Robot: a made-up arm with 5 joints.
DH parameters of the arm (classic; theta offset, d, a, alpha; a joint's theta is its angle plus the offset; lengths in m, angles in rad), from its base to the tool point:
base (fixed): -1.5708 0.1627 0 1.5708
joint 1: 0 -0.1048 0.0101 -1.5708
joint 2: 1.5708 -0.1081 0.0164 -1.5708
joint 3: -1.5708 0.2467 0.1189 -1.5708
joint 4: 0 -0.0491 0.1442 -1.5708
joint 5: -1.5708 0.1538 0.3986 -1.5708
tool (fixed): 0 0.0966 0 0
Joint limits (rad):
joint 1: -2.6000..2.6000
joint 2: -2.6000..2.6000
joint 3: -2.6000..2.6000
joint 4: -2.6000..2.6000
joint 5: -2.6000..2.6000
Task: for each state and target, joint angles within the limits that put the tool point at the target. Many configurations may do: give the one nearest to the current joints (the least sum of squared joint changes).
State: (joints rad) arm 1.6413 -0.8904 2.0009 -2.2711 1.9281
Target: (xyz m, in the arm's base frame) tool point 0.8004 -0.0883 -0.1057
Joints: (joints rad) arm 2.1152 -1.2816 1.9515 -2.3352 1.5198
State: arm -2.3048 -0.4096 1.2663 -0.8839 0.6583
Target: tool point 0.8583 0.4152 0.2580
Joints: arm -2.1317 -1.0249 1.9525 -0.9241 0.9818
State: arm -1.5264 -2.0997 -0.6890 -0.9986 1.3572
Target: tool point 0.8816 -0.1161 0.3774
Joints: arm -1.5632 -1.8254 -0.8600 -1.1764 1.4786
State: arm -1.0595 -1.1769 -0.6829 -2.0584 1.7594
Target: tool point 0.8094 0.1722 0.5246
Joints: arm -1.2742 -1.4004 -0.3462 -1.8178 1.8822
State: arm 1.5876 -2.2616 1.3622 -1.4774 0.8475
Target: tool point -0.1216 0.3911 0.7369
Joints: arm 2.0244 -2.5548 0.7707 -0.7821 0.5241
